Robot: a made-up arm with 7 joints.
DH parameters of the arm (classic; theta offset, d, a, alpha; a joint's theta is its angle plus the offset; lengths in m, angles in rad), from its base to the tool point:
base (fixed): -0.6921 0 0.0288 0
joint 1: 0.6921 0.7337 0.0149 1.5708
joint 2: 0 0.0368 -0.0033 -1.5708
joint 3: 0 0.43 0.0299 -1.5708
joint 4: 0 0.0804 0.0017 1.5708
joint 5: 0 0.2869 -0.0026 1.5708
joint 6: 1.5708 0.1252 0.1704 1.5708
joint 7: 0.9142 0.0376 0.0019 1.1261
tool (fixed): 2.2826 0.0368 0 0
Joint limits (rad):
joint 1: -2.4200..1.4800
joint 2: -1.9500..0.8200
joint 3: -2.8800..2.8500
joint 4: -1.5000..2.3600
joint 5: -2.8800..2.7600
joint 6: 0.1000..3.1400
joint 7: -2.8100..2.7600
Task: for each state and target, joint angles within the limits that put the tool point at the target. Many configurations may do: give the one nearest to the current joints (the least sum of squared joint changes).
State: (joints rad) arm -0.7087 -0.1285 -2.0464 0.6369 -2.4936 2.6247 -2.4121
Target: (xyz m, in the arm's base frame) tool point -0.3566 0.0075 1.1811
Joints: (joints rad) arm -1.1919 0.3938 -2.3620 0.9651 -2.8115 2.7879 -2.3057
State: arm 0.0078 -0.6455 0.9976 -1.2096 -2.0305 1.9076 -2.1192
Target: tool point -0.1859 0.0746 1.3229
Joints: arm -0.2434 -0.2148 0.6144 -1.1723 -2.0877 1.9042 -2.1215
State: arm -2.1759 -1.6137 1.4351 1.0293 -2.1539 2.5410 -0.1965
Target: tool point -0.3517 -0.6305 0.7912
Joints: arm -2.3295 -1.9094 1.4667 0.7538 -1.8442 2.1183 -0.1753
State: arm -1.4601 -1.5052 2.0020 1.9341 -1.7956 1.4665 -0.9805
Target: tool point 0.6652 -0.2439 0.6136
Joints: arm -1.0498 -1.9500 1.2598 1.6031 -1.5520 1.1515 -0.9863
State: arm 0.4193 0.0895 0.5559 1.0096 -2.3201 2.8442 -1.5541
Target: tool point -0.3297 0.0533 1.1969
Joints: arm 0.5035 0.4764 0.7412 0.8845 -2.2189 2.7591 -1.5854
